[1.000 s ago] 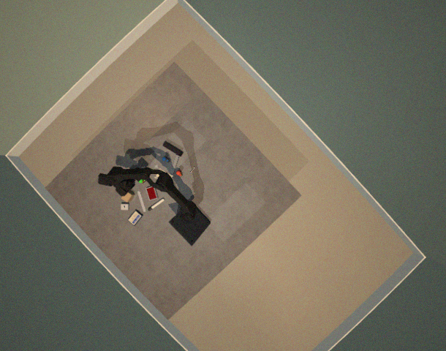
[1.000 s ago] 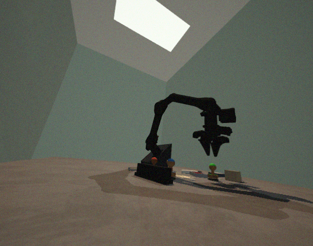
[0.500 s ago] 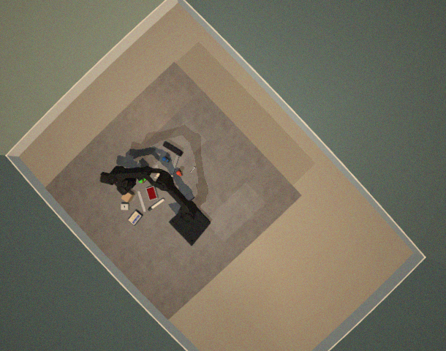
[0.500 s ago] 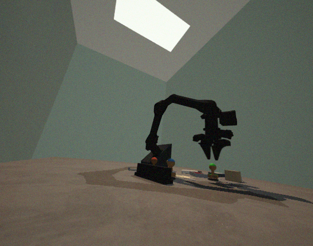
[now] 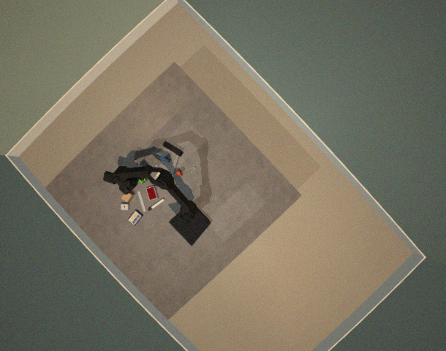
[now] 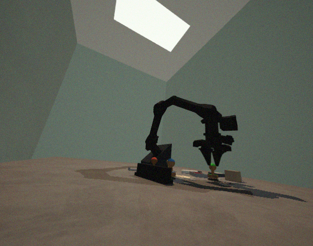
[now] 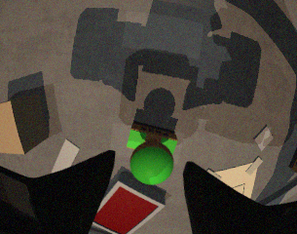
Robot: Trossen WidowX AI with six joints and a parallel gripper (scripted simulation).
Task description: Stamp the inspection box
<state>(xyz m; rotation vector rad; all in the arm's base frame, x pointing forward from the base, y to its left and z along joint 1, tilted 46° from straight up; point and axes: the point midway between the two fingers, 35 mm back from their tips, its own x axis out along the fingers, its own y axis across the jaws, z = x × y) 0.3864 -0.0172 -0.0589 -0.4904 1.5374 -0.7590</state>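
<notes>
Now: gripper tip 4 cm above the green-knobbed stamp. From my gripper tip the other things lie so: red ink pad: 10 cm behind, 5 cm below, 3 cm to the left; tan box: 15 cm to the left, 3 cm below, 1 cm ahead; cream card: 11 cm to the right, 9 cm behind, 6 cm below.
</notes>
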